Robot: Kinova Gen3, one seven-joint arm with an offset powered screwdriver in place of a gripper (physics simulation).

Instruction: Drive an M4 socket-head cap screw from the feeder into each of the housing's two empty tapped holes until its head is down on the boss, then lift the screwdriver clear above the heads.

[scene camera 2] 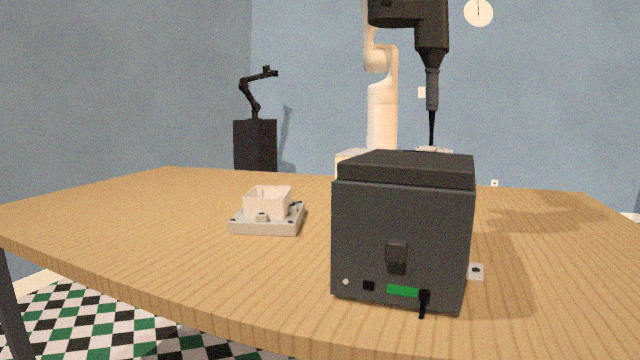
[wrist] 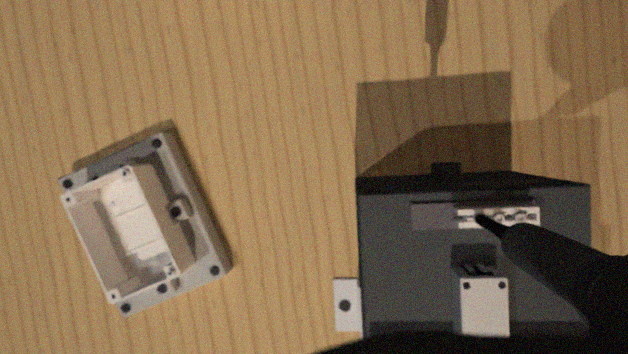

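Note:
The screwdriver [scene camera 2: 431,144] [wrist: 480,219] points down at the feeder [scene camera 2: 402,225] [wrist: 400,260]; in the wrist view its bit tip overlaps the left part of the light screw rail [wrist: 534,216], where several screws show. Contact, and whether a screw is on the bit, cannot be made out. The white open-topped housing [scene camera 2: 266,202] [wrist: 142,220] sits in a grey fixture plate [scene camera 2: 265,229] [wrist: 190,282], left of the feeder. Its two left corners in the wrist view show small dark holes; the two right corners show greyish round details, too small to tell.
The feeder stands tall on the wooden table [scene camera 2: 150,215] [wrist: 280,150], with a small light tab [scene camera 2: 475,271] [wrist: 347,317] at its side. A black cable [scene camera 2: 423,305] hangs from its lower face. A second, dark arm [scene camera 2: 250,92] stands on a black pedestal [scene camera 2: 255,145] behind the table.

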